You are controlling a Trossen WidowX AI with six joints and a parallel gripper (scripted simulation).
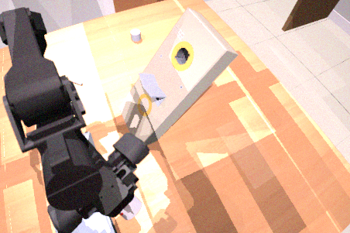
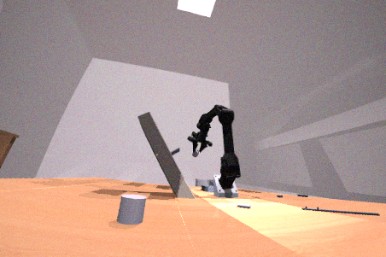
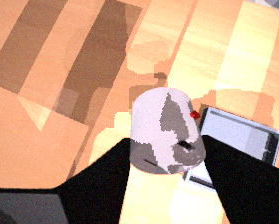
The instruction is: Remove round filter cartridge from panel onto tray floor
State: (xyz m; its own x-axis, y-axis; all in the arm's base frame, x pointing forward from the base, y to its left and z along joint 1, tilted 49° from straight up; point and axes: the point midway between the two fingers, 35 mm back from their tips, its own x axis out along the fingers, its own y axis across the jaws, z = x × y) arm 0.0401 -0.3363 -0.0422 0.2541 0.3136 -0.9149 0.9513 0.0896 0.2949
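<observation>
The grey tray lies 240 mm below my gripper tip and 150 mm behind it. Also, from my gripper tip: small pale pin (530 mm to the left, 250 mm below, 20 mm ahead); pale round filter cartridge (right at my gripper tip).
</observation>
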